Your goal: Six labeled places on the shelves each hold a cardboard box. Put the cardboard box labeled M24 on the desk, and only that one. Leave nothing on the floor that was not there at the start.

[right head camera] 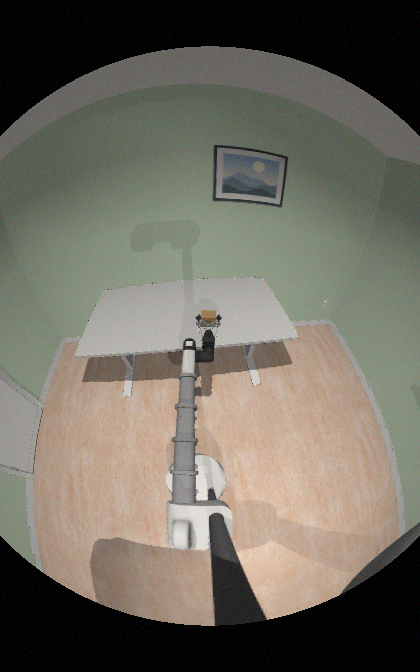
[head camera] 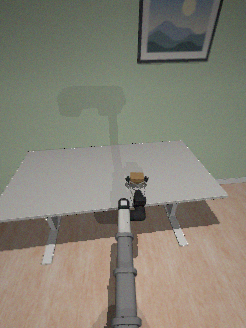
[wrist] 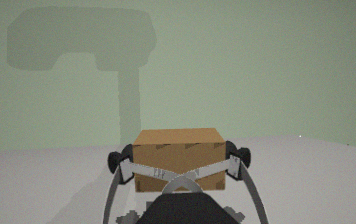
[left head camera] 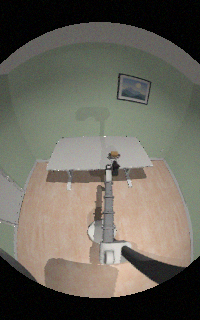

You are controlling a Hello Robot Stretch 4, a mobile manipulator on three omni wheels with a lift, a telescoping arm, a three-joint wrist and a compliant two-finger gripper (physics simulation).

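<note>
A brown cardboard box [head camera: 136, 177] [left head camera: 114, 154] [right head camera: 208, 315] [wrist: 180, 162] is held between the two fingertips of my gripper [head camera: 137, 179] [left head camera: 114, 156] [right head camera: 208, 318] [wrist: 179, 154]. The fingertips press on its left and right sides, and the box looks level. No label shows on the faces in view. Box and gripper are over the white desk [head camera: 65, 175] [left head camera: 75, 152] [right head camera: 125, 320] [wrist: 310, 180], right of its middle. Whether the box's underside touches the desk top cannot be told. The shelves do not show.
My telescoping arm [head camera: 125, 280] [left head camera: 108, 215] [right head camera: 186, 425] reaches across the desk's front edge. A green wall stands behind the desk, with a framed picture [head camera: 177, 32] [left head camera: 134, 89] [right head camera: 250, 176]. A pale panel [left head camera: 7, 200] [right head camera: 17, 430] stands at the far left.
</note>
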